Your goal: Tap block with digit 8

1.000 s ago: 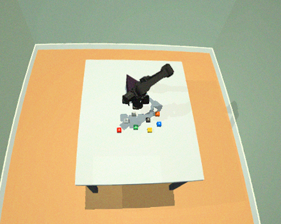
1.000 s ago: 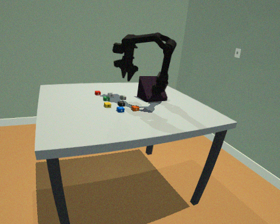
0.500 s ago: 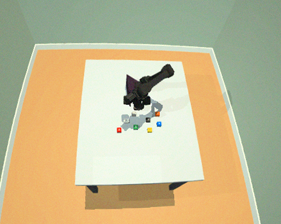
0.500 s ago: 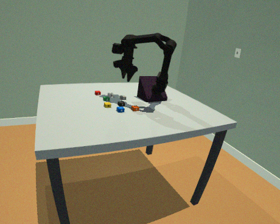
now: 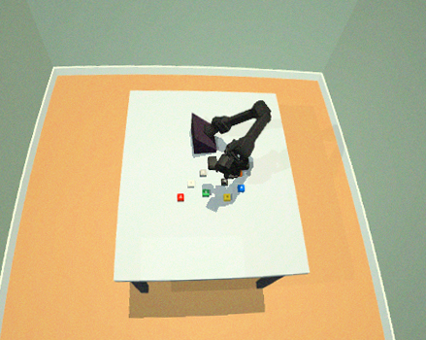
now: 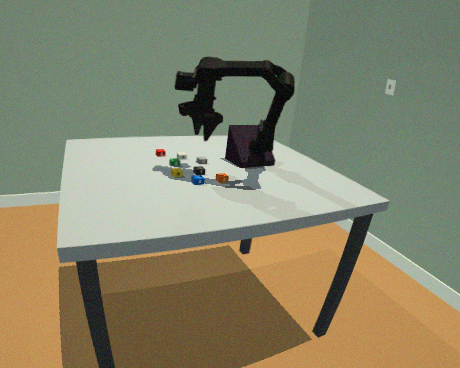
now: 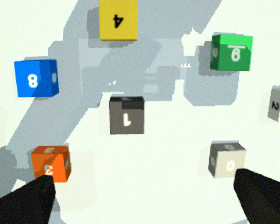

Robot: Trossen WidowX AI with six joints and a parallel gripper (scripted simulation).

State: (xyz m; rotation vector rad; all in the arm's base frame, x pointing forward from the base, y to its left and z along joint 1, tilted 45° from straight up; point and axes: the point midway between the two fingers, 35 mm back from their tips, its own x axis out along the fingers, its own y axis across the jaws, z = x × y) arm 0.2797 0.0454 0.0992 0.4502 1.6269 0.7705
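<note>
The blue block is 20 mm ahead of my gripper tip, 90 mm to the left of it and 120 mm below it. Round my gripper tip: orange block 60 mm behind, 80 mm to the left, 120 mm below; yellow block 80 mm ahead, 20 mm to the left, 120 mm below; black block 10 mm to the left, 120 mm below.
</note>
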